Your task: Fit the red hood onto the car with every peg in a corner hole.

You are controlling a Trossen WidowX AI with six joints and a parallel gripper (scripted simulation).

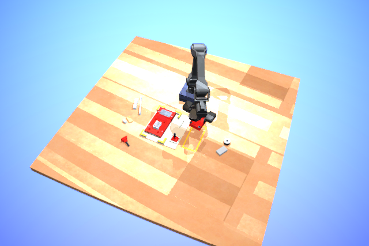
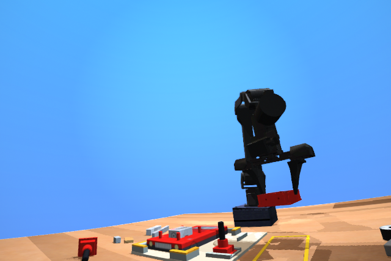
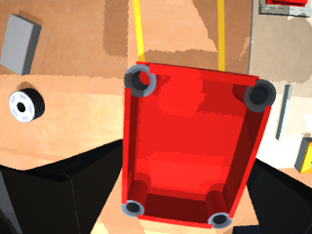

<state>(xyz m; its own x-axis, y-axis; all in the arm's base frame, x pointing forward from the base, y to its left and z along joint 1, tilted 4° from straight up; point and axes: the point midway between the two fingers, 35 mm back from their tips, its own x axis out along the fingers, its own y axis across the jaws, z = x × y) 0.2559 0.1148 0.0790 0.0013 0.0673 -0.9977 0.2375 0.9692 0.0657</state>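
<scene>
Right now my gripper tip is 1 cm above the red hood. From my gripper tip the other things lie so: grey engine block: 23 cm to the right, 7 cm below, 6 cm ahead; jig: 20 cm to the right, 8 cm below, 4 cm ahead; black wheel: 18 cm to the left, 8 cm below, 3 cm ahead.
</scene>
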